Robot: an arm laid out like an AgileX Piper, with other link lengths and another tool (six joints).
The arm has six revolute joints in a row. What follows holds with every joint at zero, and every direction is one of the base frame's.
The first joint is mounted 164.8 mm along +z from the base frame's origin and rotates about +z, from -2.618 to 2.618 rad.
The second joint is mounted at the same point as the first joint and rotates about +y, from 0 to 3.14 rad.
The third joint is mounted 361.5 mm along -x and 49.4 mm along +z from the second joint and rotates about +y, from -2.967 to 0 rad.
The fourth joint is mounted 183.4 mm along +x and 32.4 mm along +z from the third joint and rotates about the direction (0.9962, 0, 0.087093), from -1.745 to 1.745 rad.
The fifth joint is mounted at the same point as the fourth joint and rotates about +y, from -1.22 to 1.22 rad.
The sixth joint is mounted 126.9 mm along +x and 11.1 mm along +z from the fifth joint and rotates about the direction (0.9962, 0, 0.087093), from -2.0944 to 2.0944 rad.
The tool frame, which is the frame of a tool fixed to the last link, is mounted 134.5 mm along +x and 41 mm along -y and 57.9 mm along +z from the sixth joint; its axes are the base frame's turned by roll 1.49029, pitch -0.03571 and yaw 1.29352 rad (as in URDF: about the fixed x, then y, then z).
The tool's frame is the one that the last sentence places.
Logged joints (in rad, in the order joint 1, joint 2, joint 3, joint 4, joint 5, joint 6), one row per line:
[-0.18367, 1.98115, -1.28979, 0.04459, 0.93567, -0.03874]
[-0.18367, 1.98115, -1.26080, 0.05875, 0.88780, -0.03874]
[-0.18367, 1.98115, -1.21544, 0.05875, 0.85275, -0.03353]
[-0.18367, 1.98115, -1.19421, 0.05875, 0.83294, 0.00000]
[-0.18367, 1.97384, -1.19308, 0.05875, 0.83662, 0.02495]
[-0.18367, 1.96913, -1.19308, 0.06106, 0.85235, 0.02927]
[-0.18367, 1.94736, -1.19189, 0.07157, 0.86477, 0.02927]
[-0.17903, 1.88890, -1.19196, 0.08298, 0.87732, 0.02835]
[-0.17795, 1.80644, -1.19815, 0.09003, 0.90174, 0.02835]
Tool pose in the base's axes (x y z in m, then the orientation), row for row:
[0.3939, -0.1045, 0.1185, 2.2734, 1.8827, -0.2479]
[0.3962, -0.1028, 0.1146, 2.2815, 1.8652, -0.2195]
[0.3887, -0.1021, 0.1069, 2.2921, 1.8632, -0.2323]
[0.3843, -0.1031, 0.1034, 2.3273, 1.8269, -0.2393]
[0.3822, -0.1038, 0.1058, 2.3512, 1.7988, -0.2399]
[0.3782, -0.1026, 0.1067, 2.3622, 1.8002, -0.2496]
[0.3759, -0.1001, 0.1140, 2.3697, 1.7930, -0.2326]
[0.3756, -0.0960, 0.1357, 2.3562, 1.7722, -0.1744]
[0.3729, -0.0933, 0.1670, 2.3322, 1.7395, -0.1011]
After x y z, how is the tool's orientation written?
As a rotation vector, in radians.
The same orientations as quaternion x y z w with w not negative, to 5 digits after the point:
[0.76439, 0.63303, -0.08335, 0.08960]
[0.76871, 0.62844, -0.07396, 0.09313]
[0.77050, 0.62632, -0.07809, 0.08919]
[0.78110, 0.61315, -0.08031, 0.08651]
[0.78872, 0.60341, -0.08048, 0.08565]
[0.79000, 0.60205, -0.08347, 0.08049]
[0.79245, 0.59960, -0.07778, 0.08037]
[0.79425, 0.59739, -0.05879, 0.09394]
[0.79580, 0.59356, -0.03450, 0.11493]

